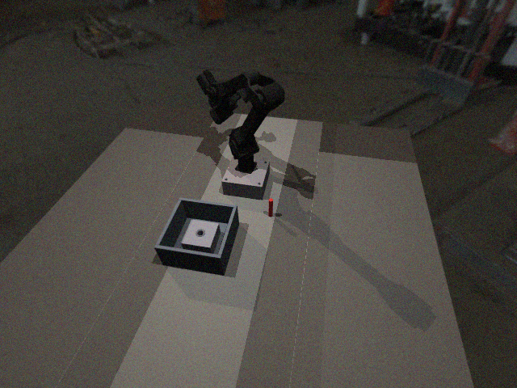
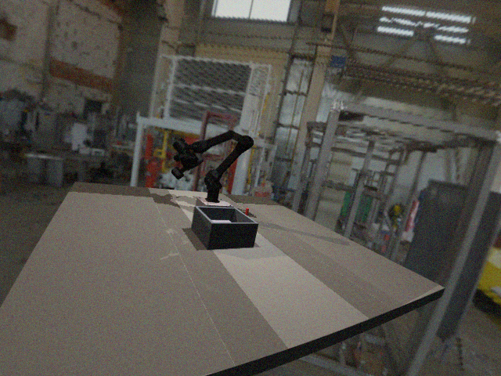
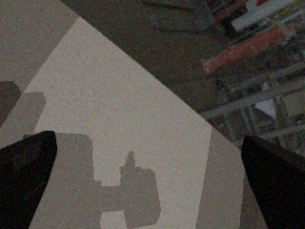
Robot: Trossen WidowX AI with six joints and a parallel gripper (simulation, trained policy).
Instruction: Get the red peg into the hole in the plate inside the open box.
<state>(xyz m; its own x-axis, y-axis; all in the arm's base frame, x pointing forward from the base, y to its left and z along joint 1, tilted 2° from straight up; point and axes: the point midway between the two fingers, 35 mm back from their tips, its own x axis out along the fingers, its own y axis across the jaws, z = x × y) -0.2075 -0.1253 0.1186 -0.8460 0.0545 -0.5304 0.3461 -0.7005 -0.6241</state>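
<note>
Now: the red peg 380 mm ahead of my gripper tip, 270 mm to the left of it and 120 mm below it. The rest, counted from my gripper tip: plate: 560 mm ahead, 110 mm to the left, 110 mm below; dark box: 560 mm ahead, 110 mm to the left, 130 mm below.
</note>
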